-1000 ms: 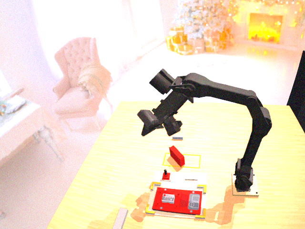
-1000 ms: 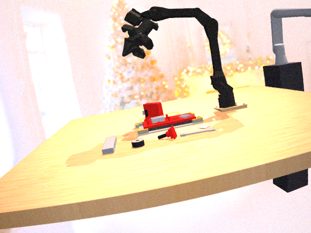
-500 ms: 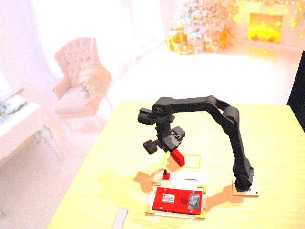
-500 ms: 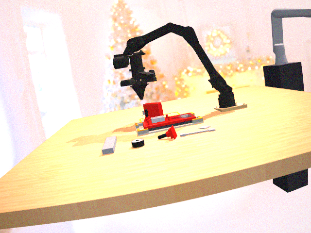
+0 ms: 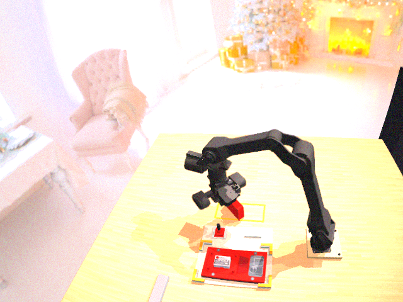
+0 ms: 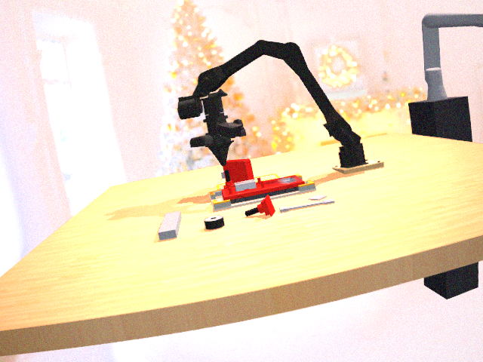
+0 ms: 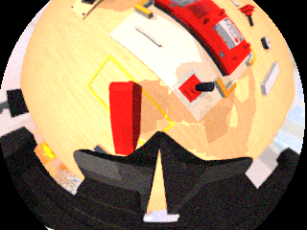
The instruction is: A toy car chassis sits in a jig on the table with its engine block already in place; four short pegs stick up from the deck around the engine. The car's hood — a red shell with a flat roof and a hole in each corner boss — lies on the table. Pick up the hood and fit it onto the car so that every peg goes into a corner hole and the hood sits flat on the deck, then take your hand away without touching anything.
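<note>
Right now the red hood is 4 cm behind my gripper tip, 3 cm below it and 2 cm to the right of it. Also, from my gripper tip: thin grey strip 42 cm to the left, 10 cm behind, 6 cm below; grey engine block 22 cm to the left, 4 cm below, 2 cm behind; black wheel 41 cm to the left, 9 cm ahead, 6 cm below.
</note>
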